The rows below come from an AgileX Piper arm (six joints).
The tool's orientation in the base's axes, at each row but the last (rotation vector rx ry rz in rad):
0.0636, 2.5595, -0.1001
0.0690, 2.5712, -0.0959
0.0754, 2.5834, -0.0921
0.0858, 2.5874, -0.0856
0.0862, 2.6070, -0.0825
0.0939, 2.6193, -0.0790
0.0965, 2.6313, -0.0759
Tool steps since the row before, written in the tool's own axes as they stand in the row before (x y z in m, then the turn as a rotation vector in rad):
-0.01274, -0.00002, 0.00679, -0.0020, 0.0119, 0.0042
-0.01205, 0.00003, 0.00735, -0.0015, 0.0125, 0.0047
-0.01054, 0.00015, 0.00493, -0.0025, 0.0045, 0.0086
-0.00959, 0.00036, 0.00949, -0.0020, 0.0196, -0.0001
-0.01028, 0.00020, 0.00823, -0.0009, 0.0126, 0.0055
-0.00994, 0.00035, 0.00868, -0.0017, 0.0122, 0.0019
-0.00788, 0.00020, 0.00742, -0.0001, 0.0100, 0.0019
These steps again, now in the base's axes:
0.01435, -0.00091, 0.00133, 0.0048, 0.0114, -0.0031
0.01408, -0.00093, 0.00031, 0.0046, 0.0120, -0.0038
0.01154, -0.00062, 0.00139, 0.0070, 0.0037, -0.0062
0.01312, -0.00081, -0.00304, 0.0032, 0.0194, 0.0003
0.01301, -0.00089, -0.00186, 0.0045, 0.0121, -0.0048
0.01292, -0.00081, -0.00259, 0.0034, 0.0119, -0.0013
0.01047, -0.00076, -0.00264, 0.0018, 0.0098, -0.0020

